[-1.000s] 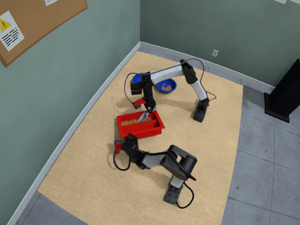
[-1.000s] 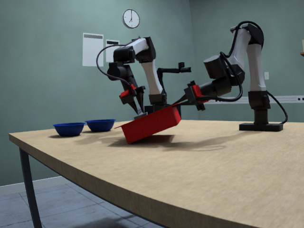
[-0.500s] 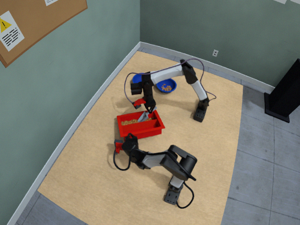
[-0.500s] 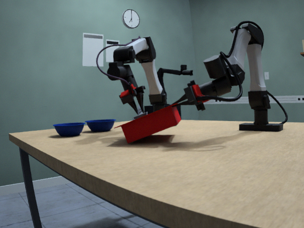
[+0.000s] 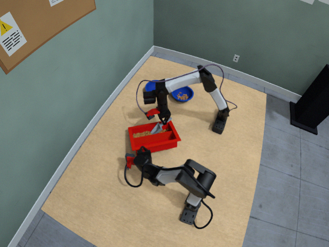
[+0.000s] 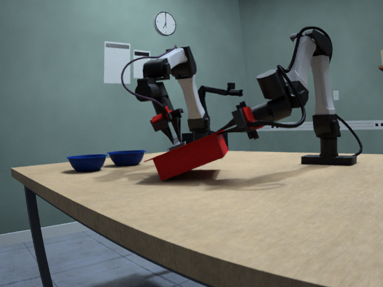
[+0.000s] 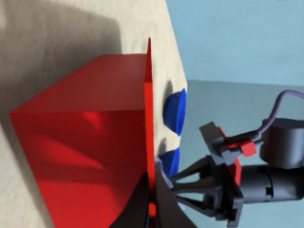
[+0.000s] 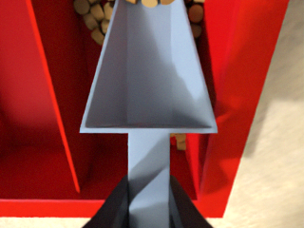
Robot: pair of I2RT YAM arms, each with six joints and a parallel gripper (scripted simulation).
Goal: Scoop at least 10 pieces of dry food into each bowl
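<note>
Right now my right hand is 10 cm to the right of the red box, 3 cm short of it and 2 cm above it. Also, from my right hand: grey scoop (3 cm to the left, 3 cm below, 2 cm ahead).
</note>
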